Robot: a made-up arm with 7 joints. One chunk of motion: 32 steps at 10 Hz.
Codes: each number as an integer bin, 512 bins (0 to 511) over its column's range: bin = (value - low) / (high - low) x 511, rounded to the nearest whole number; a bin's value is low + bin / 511 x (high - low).
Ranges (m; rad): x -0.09..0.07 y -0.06..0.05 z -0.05..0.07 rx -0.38..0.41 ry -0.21..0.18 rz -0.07..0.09
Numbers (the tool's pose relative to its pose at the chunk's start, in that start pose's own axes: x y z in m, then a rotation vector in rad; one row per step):
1: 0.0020 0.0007 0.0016 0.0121 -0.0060 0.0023
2: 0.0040 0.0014 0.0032 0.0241 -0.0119 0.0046
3: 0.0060 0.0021 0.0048 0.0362 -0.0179 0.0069
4: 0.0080 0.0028 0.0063 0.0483 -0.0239 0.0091
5: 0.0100 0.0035 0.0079 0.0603 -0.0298 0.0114
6: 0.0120 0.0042 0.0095 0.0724 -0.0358 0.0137
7: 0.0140 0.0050 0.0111 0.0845 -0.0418 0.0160
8: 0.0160 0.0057 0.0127 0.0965 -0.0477 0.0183
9: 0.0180 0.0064 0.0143 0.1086 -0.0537 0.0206
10: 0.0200 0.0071 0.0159 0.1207 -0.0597 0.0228
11: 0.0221 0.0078 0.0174 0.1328 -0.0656 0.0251
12: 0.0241 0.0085 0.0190 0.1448 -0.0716 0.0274
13: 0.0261 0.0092 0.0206 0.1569 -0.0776 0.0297
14: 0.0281 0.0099 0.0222 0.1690 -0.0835 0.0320
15: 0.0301 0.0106 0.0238 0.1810 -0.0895 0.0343
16: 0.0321 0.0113 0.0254 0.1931 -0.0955 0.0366
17: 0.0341 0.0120 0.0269 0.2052 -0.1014 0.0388
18: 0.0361 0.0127 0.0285 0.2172 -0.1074 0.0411
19: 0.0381 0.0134 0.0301 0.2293 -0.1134 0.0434
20: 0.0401 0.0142 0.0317 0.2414 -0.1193 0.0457
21: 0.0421 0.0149 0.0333 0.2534 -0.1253 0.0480
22: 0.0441 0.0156 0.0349 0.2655 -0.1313 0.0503
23: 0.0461 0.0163 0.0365 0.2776 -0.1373 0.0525
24: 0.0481 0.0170 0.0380 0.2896 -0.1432 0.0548
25: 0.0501 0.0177 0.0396 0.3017 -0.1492 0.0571
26: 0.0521 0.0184 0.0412 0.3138 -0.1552 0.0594
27: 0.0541 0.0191 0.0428 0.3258 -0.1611 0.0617
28: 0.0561 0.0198 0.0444 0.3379 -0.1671 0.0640
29: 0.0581 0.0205 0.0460 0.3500 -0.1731 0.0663
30: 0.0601 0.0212 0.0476 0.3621 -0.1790 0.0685
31: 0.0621 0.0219 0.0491 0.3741 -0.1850 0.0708
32: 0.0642 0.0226 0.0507 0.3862 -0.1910 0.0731
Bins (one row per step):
1: 294 282 220 254 267 231
2: 300 285 227 261 260 238
3: 307 288 233 269 252 246
4: 313 292 240 277 244 253
5: 319 295 247 285 236 260
6: 326 298 253 293 228 267
7: 332 302 260 300 220 275
8: 339 305 267 308 213 282
9: 345 308 274 316 205 289
10: 351 312 281 324 197 296
11: 358 315 287 332 189 304
12: 364 318 294 339 181 311
13: 371 321 301 347 173 318
14: 377 325 307 355 166 326
15: 384 328 314 363 158 333
16: 390 331 321 371 150 340
17: 396 334 327 379 142 347
18: 403 338 334 386 134 355
19: 409 341 341 394 127 362
20: 416 345 348 402 119 370
21: 422 348 355 410 111 377
22: 428 351 362 418 103 384
23: 435 354 368 425 95 391
24: 441 358 375 433 88 399
25: 447 361 382 441 80 406
26: 454 364 388 449 72 413
27: 460 367 395 457 64 421
28: 467 371 402 464 56 428
29: 473 374 409 472 48 435
30: 479 377 416 480 41 442
31: 486 380 422 488 33 450
32: 492 384 429 496 25 457

